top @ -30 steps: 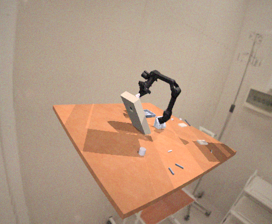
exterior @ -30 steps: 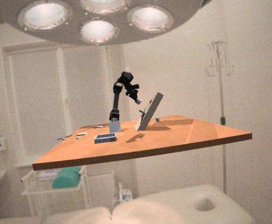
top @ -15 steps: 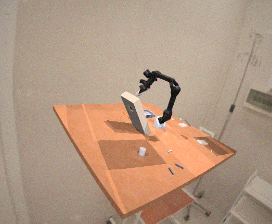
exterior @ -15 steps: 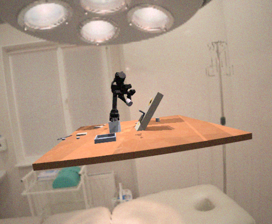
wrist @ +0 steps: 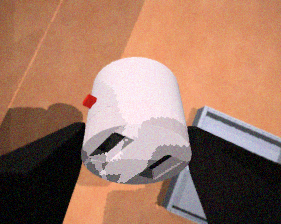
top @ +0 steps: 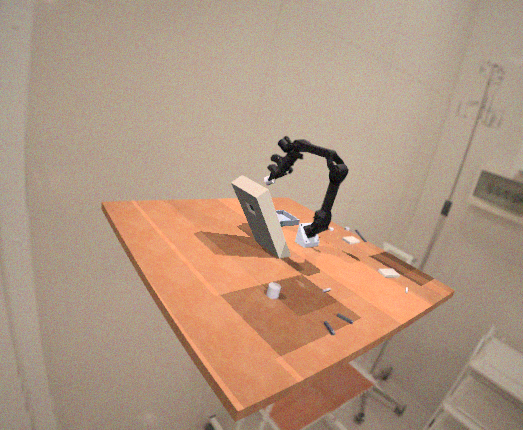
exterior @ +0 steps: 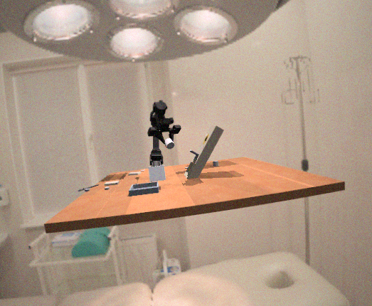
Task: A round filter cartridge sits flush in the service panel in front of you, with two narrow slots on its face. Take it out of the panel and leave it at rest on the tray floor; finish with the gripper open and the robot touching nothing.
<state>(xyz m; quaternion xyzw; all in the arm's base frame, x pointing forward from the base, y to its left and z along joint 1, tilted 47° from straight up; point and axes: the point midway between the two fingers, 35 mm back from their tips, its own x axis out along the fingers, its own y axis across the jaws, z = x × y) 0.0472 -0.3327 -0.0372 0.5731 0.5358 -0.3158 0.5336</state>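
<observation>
Right now the tray is 240 mm below my gripper tip, 160 mm behind it and 10 mm to the right of it. From my gripper tip the other things lie so: service panel 250 mm to the left, 250 mm ahead, 90 mm below; round filter cartridge right at my gripper tip.
</observation>
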